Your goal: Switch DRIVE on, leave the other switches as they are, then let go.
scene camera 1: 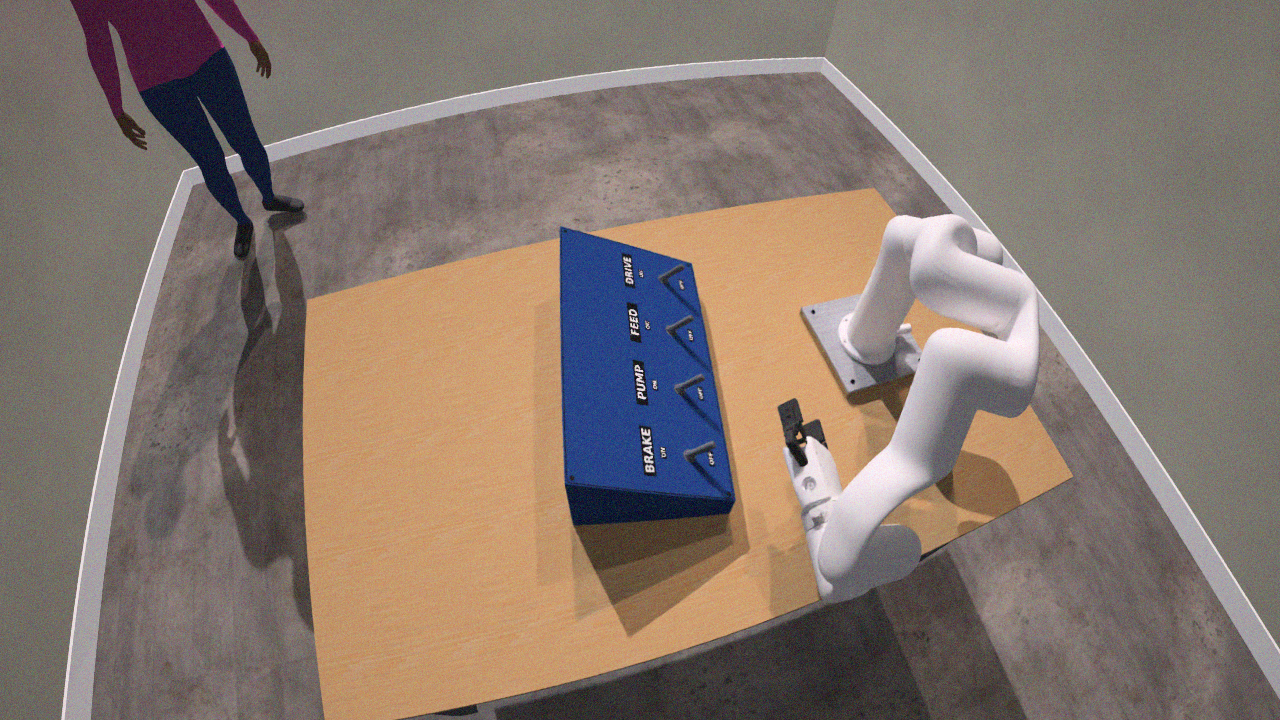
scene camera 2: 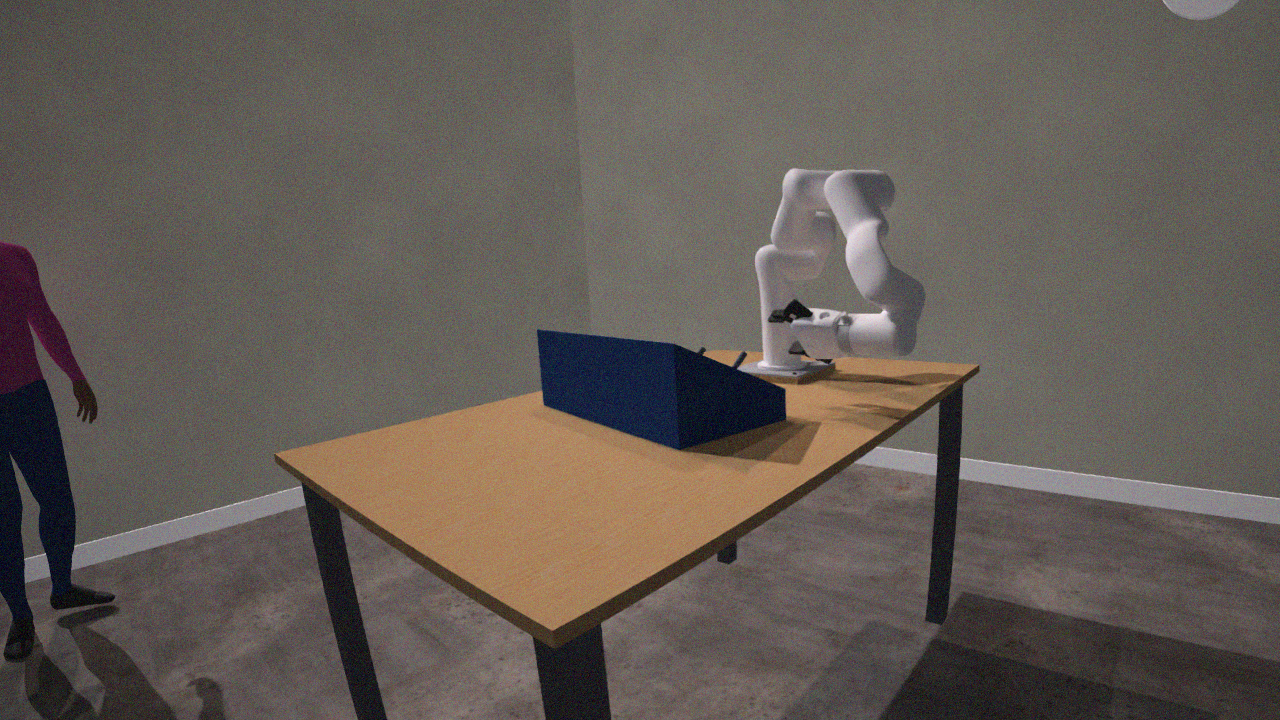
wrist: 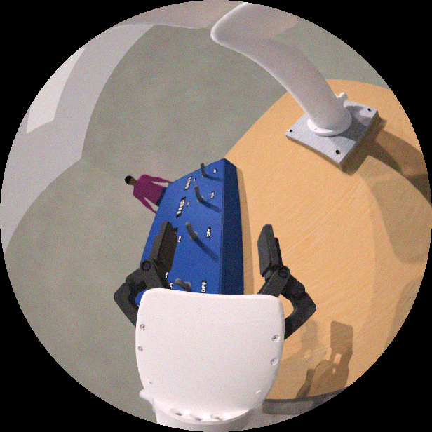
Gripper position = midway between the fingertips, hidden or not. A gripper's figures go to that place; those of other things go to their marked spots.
Scene:
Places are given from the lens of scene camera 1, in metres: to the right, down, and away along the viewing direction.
my gripper (scene camera 1: 799, 412): 0.24, 0.08, 0.90
blue switch panel (scene camera 1: 628, 427): -0.02, 0.10, 0.89

